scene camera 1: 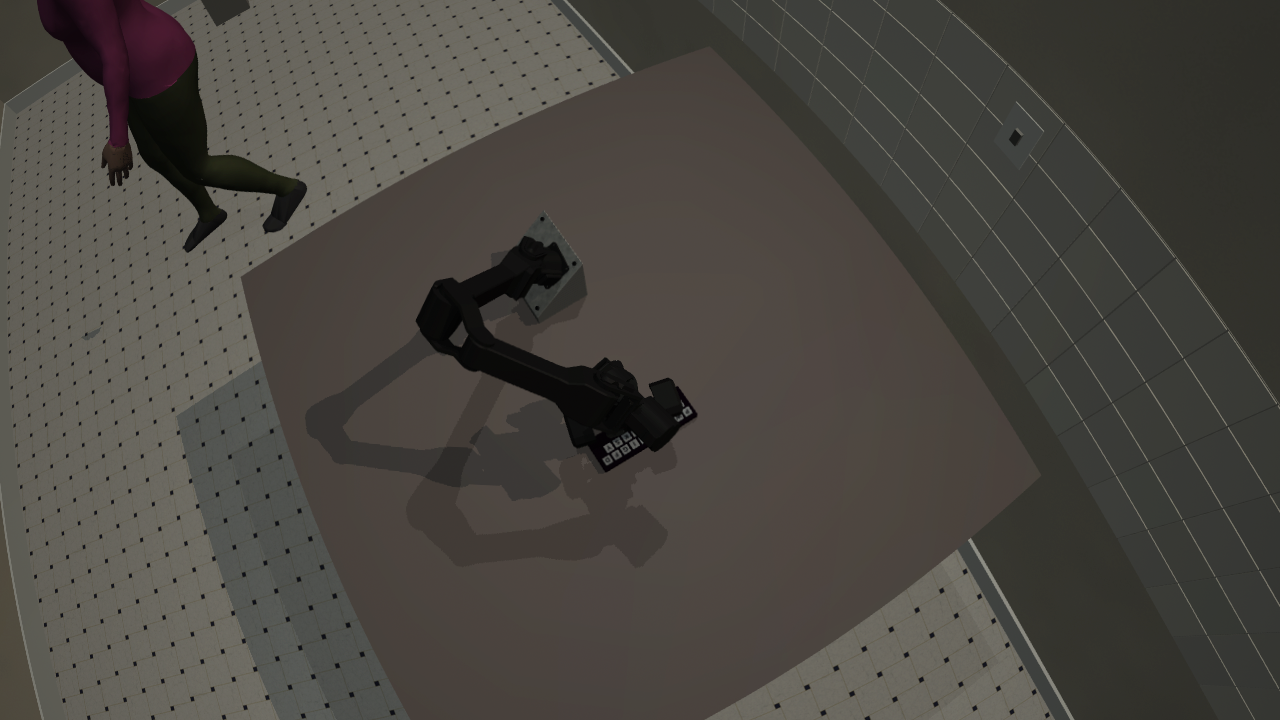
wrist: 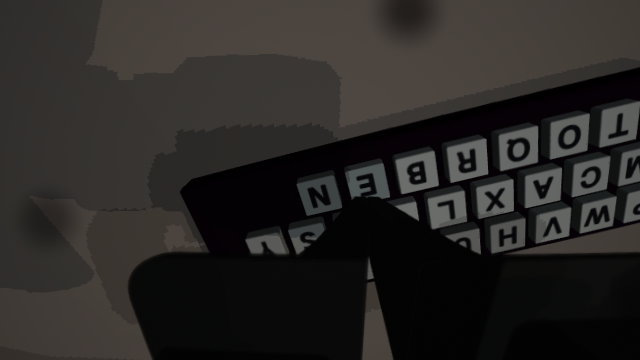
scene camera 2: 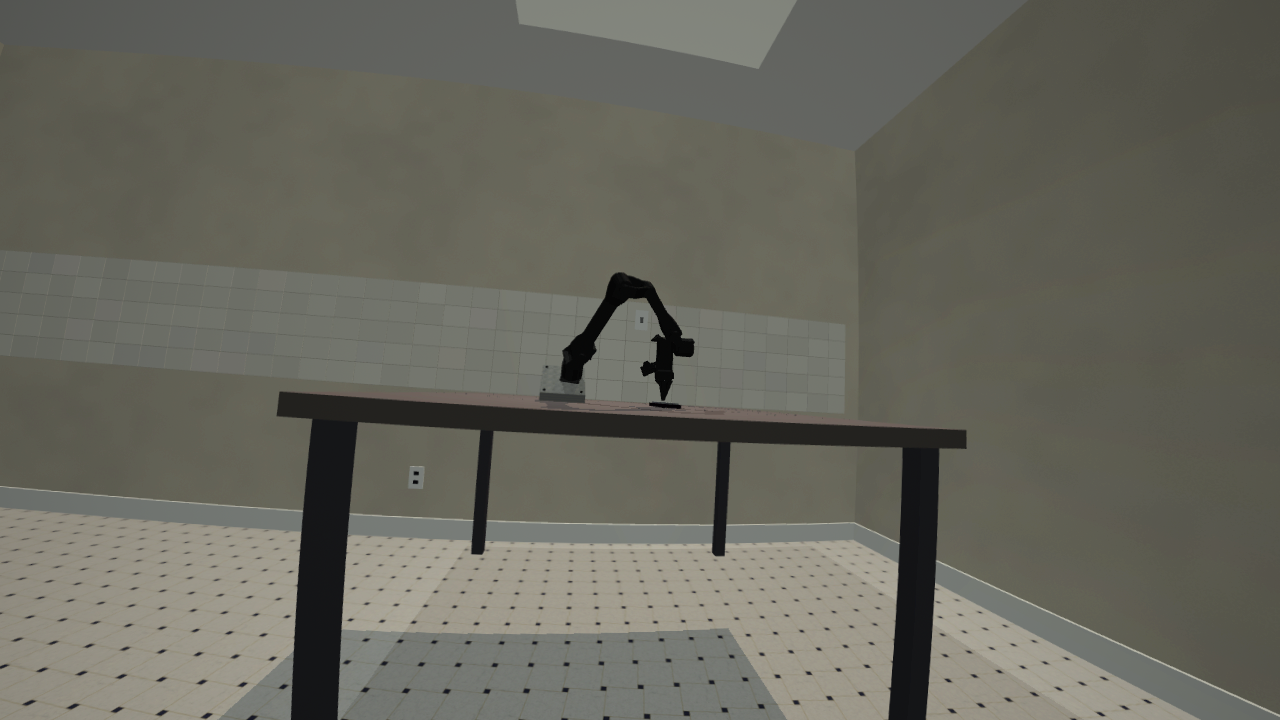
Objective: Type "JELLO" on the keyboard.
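Observation:
The dark keyboard lies on the table with pale letter keys, upside down in the wrist view. My gripper is shut and empty, pointing down. Its tips overlap the lower edge of the E key in the wrist view; whether they touch it I cannot tell. The L key is to the right of the tips, and the O key is farther right in the E key's row. A key between fingers and L is mostly covered, its letter hidden. In scene camera 1 the arm hides the fingertips.
The arm's grey base plate is fixed on the brown table. The black arm arches from it over the keyboard. A person in a magenta top is on the floor beyond the table's edge.

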